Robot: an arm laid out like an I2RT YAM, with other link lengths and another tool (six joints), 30 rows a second.
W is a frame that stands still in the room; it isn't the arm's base.
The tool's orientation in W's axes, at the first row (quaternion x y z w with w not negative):
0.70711, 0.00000, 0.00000, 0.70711
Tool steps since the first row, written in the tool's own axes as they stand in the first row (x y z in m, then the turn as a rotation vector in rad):
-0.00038, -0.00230, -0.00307, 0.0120, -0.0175, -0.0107
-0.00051, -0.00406, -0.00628, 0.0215, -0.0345, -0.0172
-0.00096, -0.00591, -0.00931, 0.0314, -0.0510, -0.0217
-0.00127, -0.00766, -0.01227, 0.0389, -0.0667, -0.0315
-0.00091, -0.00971, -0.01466, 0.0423, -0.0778, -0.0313
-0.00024, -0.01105, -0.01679, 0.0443, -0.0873, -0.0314
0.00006, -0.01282, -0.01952, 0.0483, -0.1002, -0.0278
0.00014, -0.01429, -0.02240, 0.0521, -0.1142, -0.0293
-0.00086, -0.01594, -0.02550, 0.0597, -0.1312, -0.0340
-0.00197, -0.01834, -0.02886, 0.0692, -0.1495, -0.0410
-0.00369, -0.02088, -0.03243, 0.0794, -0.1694, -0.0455
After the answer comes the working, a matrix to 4 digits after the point.
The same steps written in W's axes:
-0.00038, 0.00307, -0.00230, 0.0120, 0.0107, -0.0175
-0.00051, 0.00628, -0.00406, 0.0215, 0.0172, -0.0345
-0.00096, 0.00931, -0.00591, 0.0314, 0.0217, -0.0510
-0.00127, 0.01227, -0.00766, 0.0389, 0.0315, -0.0667
-0.00091, 0.01466, -0.00971, 0.0423, 0.0313, -0.0778
-0.00024, 0.01679, -0.01105, 0.0443, 0.0314, -0.0873
0.00006, 0.01952, -0.01282, 0.0483, 0.0278, -0.1002
0.00014, 0.02240, -0.01429, 0.0521, 0.0293, -0.1142
-0.00086, 0.02550, -0.01594, 0.0597, 0.0340, -0.1312
-0.00197, 0.02886, -0.01834, 0.0692, 0.0410, -0.1495
-0.00369, 0.03243, -0.02088, 0.0794, 0.0455, -0.1694

The tool's axes in the first row as the columns of a matrix, in W's axes (rounded; the answer above uses it unrounded):
1.0000, 0.0000, 0.0000
0.0000, 0.0000, -1.0000
0.0000, 1.0000, 0.0000

